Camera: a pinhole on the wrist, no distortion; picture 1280 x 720 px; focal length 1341.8 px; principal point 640.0 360.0 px. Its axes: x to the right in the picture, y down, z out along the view. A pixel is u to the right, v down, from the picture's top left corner.
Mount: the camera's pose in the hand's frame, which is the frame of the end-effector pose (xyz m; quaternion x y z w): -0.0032 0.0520 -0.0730 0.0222 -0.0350 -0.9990 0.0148
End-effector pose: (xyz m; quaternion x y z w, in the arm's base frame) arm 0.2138 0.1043 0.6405 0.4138 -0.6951 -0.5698 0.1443
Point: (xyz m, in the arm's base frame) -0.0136 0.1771 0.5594
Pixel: 73.1 618.2
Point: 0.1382 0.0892 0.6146
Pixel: outside the picture
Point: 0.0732 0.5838 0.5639
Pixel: 1217.8 591.3
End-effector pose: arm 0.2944 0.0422 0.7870 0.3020 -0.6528 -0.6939 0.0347
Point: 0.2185 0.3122 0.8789
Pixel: 921.6 366.4
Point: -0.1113 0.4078 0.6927
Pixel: 99.2 592.5
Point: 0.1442 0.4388 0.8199
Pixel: 753.3 524.0
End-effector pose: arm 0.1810 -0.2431 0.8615 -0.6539 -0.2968 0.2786 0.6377
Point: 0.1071 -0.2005 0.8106
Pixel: 712.4 485.1
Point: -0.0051 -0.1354 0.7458
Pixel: 771.3 189.0
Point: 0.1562 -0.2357 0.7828
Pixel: 691.9 107.3
